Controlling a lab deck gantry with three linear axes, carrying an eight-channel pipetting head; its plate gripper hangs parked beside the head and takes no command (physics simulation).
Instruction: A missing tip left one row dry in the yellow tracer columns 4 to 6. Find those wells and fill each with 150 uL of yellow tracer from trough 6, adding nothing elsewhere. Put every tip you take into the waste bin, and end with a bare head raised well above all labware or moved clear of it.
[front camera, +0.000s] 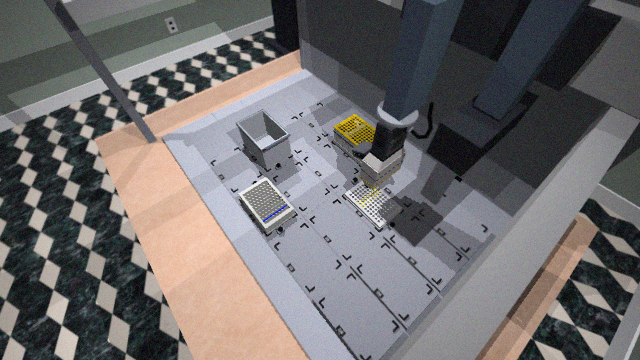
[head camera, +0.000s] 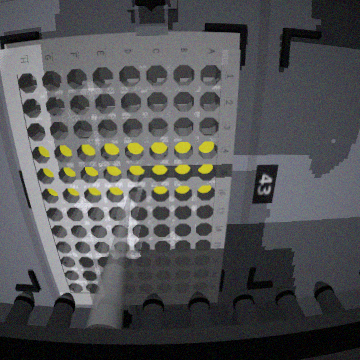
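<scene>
There's a deck label 43 (head camera: 265, 176) here, and it's 13 cm from the lens.
</scene>
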